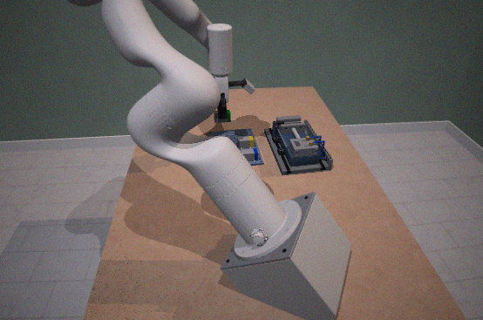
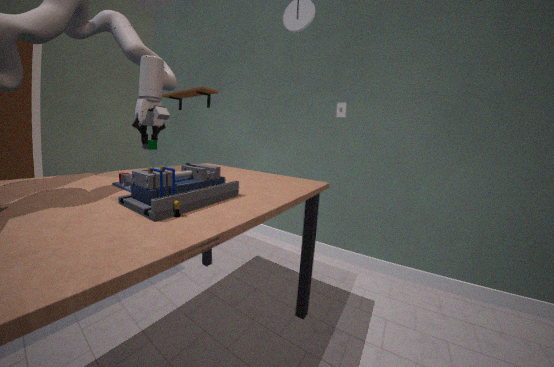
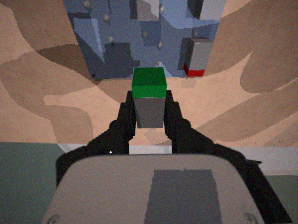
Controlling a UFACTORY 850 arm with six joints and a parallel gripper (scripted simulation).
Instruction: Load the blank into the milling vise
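My gripper is now 20 mm short of the pale rod, 290 mm to the left of it and 100 mm above it. From my hand the other things lie so: red-ended blank: 90 mm behind, 20 mm to the right, 150 mm below; then green-ended blank: 20 mm below; then yellow-ended blank: 30 mm ahead, 90 mm to the right, 150 mm below.
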